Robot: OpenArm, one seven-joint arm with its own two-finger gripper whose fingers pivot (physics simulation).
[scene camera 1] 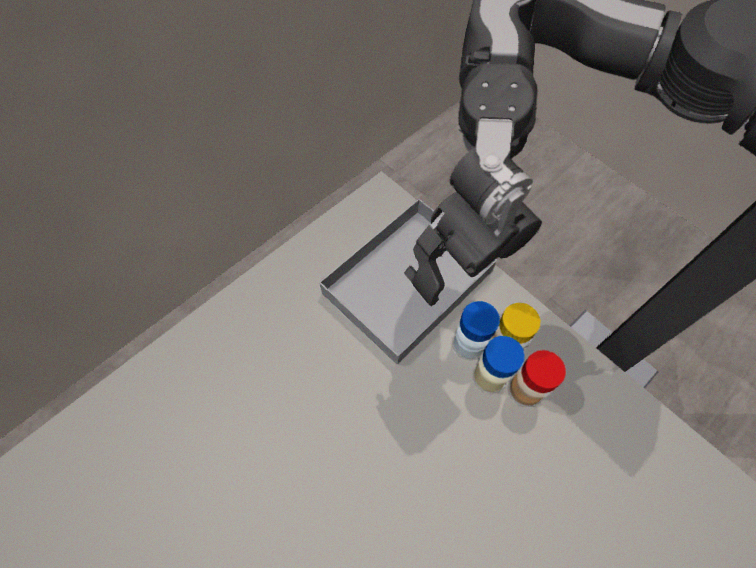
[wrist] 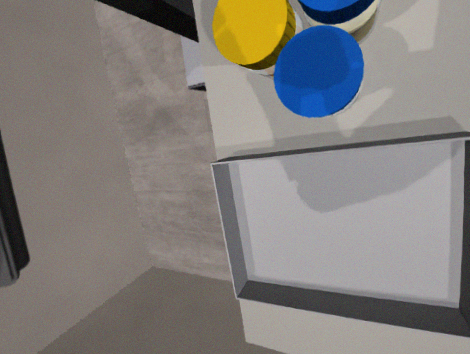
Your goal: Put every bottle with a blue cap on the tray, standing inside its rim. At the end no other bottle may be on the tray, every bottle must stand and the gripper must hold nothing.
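A blue-capped bottle with a pale blue body point(scene camera 1: 479, 321) point(wrist: 319, 71) stands beside the tray's near-right rim. A second blue-capped bottle, with a cream body point(scene camera 1: 502, 357) point(wrist: 341, 9), stands next to it, farther from the tray; it is cut off by the top of the wrist view. The grey tray point(scene camera 1: 378, 299) point(wrist: 350, 250) has low dark walls and holds no bottle. My gripper point(scene camera 1: 451, 279) is open and empty, above the right part of the tray; one finger shows clearly in the scene view, the other is hidden behind the gripper's body.
A yellow-capped bottle point(scene camera 1: 520, 321) point(wrist: 252, 30) stands close behind the blue-capped pair, near the table edge. A red-capped bottle point(scene camera 1: 542, 372) stands beside the cream-bodied one. A black post point(scene camera 1: 678, 299) rises beyond the table edge.
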